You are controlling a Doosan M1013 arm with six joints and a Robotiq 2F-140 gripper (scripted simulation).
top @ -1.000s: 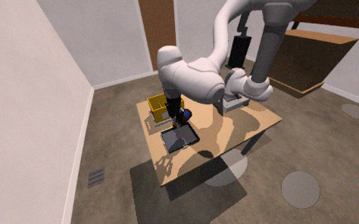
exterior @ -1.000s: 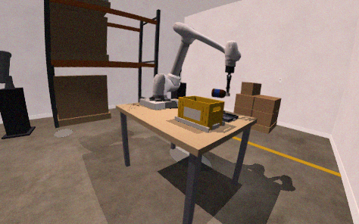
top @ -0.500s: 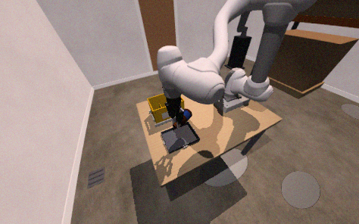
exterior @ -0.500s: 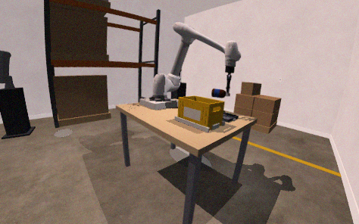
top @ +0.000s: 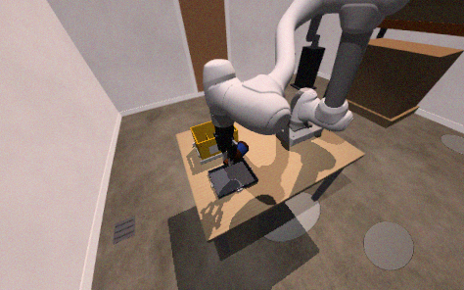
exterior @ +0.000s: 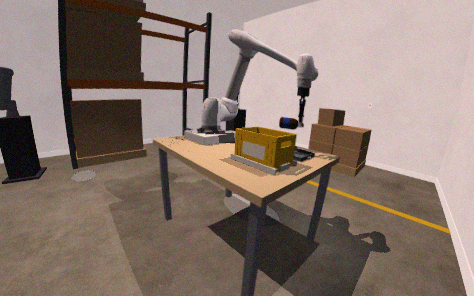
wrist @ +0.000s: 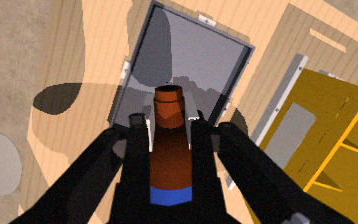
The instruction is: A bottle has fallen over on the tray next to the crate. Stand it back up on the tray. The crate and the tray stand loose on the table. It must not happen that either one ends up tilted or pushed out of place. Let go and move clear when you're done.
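Now: the brown bottle 50 mm behind my hand, 30 mm to the right of it and 20 mm below it. The rest, counted from my hand: yellow crate: 320 mm to the right, 140 mm below; dark grey tray: 210 mm below, 30 mm to the right, 20 mm behind.
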